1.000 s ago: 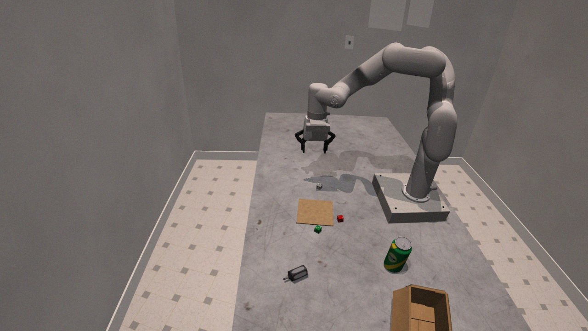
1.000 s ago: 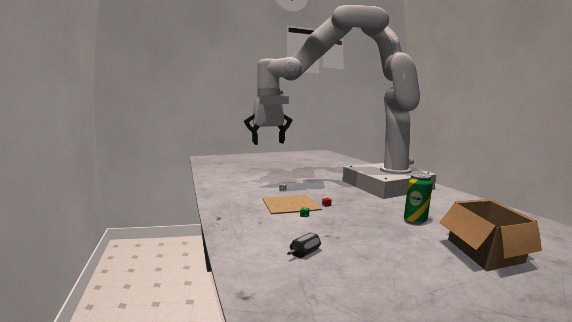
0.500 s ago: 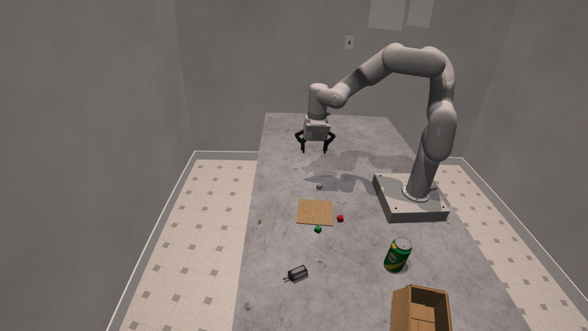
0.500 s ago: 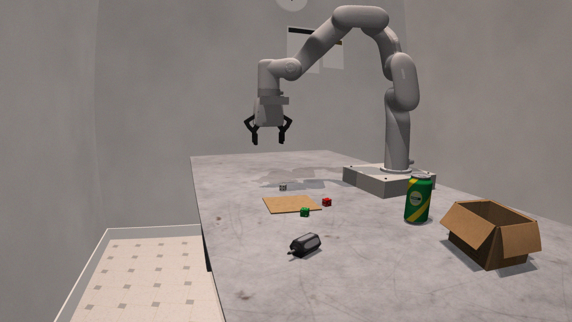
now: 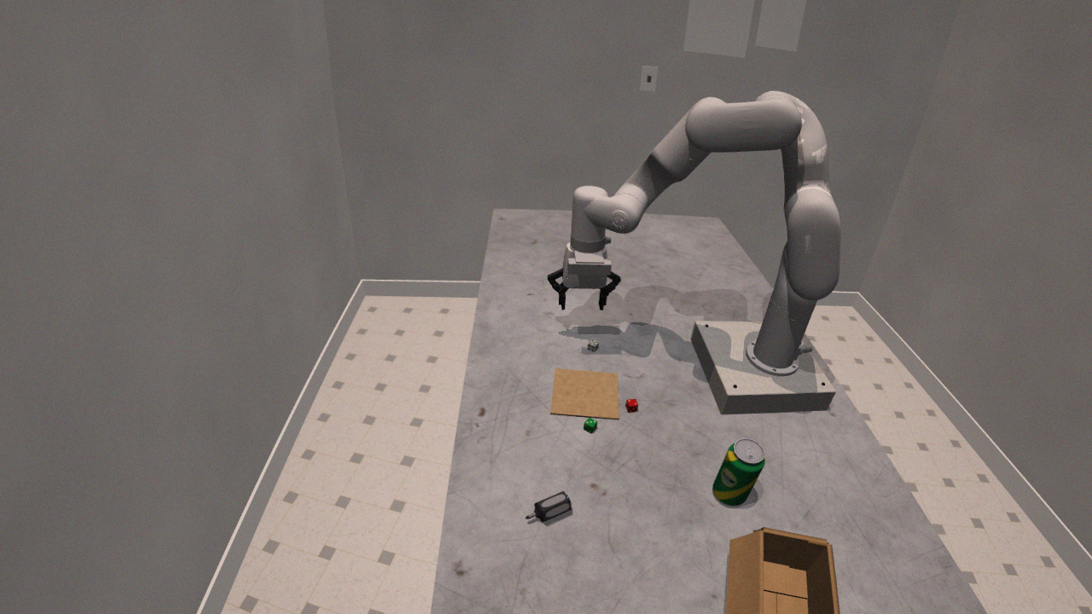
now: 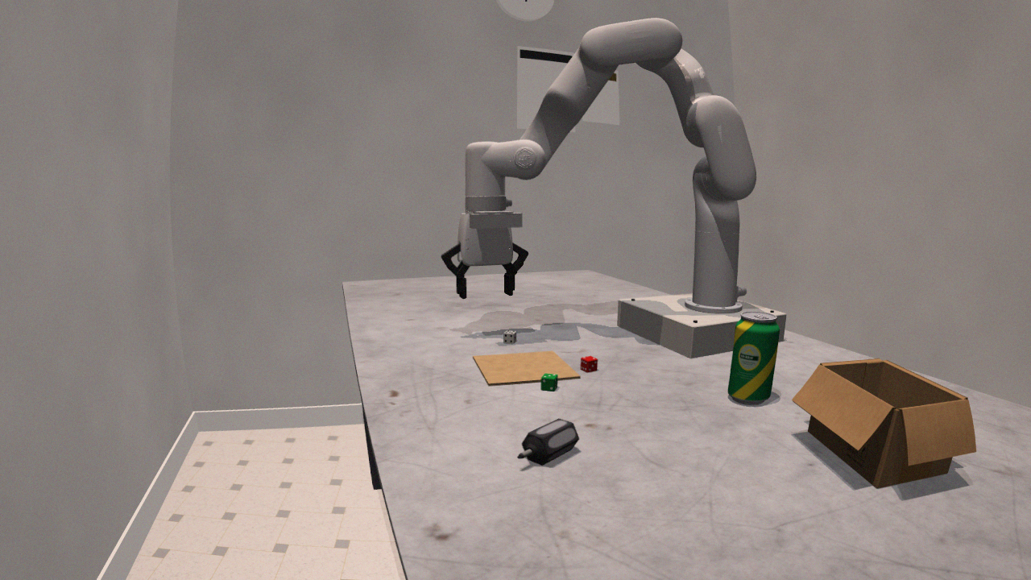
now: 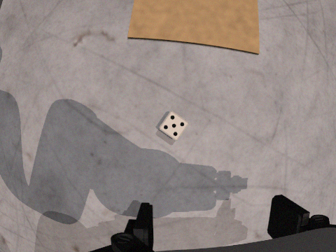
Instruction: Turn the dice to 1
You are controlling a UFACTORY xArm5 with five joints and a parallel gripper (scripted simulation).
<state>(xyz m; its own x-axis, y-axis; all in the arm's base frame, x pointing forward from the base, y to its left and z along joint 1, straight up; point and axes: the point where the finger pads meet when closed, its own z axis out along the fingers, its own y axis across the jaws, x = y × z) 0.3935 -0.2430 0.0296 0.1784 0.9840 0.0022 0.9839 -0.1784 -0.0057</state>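
Right now my hand is 80 mm above the white die, 70 mm to the right of it and 10 mm past it. From my hand the other things lie so: tan mat 210 mm to the left, 80 mm below, 40 mm ahead; green die 310 mm to the left, 80 mm below, 60 mm ahead; red die 280 mm to the left, 80 mm below, 40 mm behind.
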